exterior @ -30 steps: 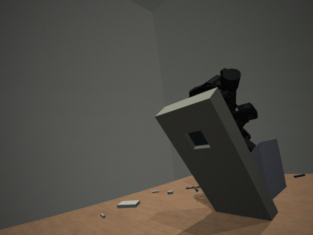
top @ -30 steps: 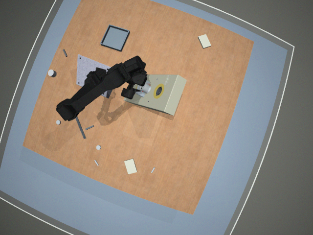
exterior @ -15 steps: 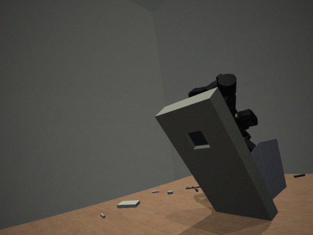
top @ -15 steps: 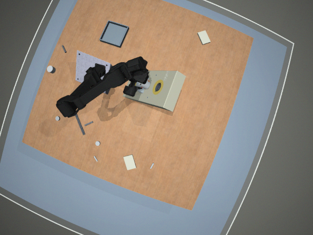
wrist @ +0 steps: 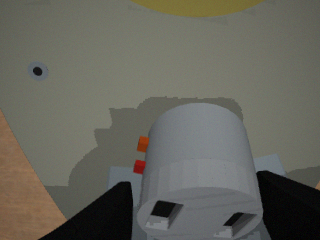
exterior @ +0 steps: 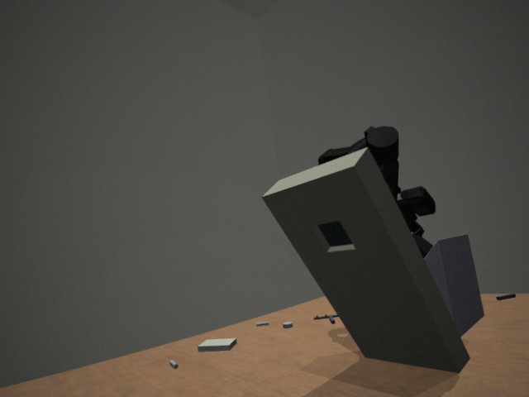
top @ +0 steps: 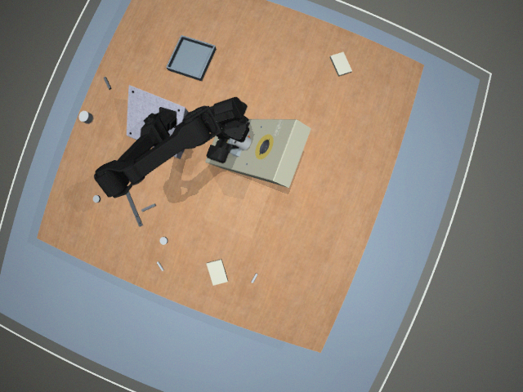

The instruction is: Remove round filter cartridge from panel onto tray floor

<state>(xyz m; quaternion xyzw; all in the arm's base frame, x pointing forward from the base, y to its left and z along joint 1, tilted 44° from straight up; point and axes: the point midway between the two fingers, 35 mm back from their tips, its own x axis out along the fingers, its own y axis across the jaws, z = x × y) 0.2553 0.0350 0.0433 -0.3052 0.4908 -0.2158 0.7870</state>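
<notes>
The grey-blue tray is 32 cm behind my gripper tip, 29 cm to the left of it and 21 cm below it. Round my gripper tip: round white filter cartridge (right at my gripper tip).
</notes>
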